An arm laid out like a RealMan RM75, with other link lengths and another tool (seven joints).
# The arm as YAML. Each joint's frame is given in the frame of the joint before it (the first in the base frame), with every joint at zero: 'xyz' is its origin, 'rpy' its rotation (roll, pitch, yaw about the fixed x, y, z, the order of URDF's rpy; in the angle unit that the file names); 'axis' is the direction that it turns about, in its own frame. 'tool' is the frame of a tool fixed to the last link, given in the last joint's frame.
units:
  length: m
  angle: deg
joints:
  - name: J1
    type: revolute
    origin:
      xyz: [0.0, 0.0, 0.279]
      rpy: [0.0, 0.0, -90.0]
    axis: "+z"
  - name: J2
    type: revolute
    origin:
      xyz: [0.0, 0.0, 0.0]
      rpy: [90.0, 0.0, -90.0]
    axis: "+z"
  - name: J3
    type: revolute
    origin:
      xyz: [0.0, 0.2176, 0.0]
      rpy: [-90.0, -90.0, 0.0]
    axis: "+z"
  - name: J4
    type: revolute
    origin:
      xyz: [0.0, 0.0, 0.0]
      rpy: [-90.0, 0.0, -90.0]
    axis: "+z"
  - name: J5
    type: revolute
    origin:
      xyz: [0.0, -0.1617, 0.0]
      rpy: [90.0, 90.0, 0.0]
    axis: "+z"
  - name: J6
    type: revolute
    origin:
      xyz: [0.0, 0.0, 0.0]
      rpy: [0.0, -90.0, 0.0]
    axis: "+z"
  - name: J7
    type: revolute
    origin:
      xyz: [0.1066, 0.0, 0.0]
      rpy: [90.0, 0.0, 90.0]
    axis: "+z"
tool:
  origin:
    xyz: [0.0, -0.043, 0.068]
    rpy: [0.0, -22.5, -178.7]
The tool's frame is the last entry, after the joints.
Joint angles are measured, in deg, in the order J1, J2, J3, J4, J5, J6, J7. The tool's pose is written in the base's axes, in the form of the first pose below.
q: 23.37 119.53 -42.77 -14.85 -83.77 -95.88 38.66
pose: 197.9 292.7 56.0; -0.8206 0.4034 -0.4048; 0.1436 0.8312 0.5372; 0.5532 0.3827 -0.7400
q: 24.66 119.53 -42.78 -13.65 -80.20 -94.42 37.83
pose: 196.6 302.6 62.1; -0.8052 0.4315 -0.4068; 0.1362 0.8023 0.5812; 0.5772 0.4126 -0.7048
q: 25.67 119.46 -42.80 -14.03 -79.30 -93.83 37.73
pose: 192.6 308.7 65.5; -0.8080 0.4232 -0.4099; 0.1187 0.7984 0.5903; 0.5771 0.4283 -0.6954
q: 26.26 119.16 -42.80 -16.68 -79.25 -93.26 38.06
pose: 188.1 315.7 73.6; -0.8276 0.3887 -0.4050; 0.0809 0.7966 0.5991; 0.5555 0.4630 -0.6907
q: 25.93 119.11 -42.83 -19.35 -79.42 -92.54 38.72
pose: 188.0 319.0 79.6; -0.8424 0.3704 -0.3913; 0.0640 0.7898 0.6100; 0.5350 0.4888 -0.6891
